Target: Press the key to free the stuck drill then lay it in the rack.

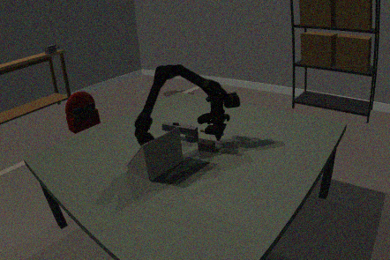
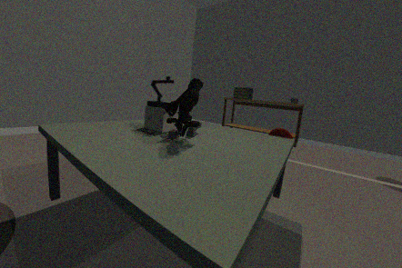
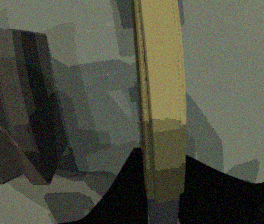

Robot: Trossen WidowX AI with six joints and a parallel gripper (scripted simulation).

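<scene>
The drill is 4 cm to the left of my gripper tip, 4 cm above it and 1 cm behind it. From my gripper tip the other things lie so: grey fixture block: 20 cm to the left, 3 cm behind, 3 cm above; rack: 7 cm behind, 2 cm to the left; key: 22 cm to the left, 3 cm behind, 3 cm above.
</scene>
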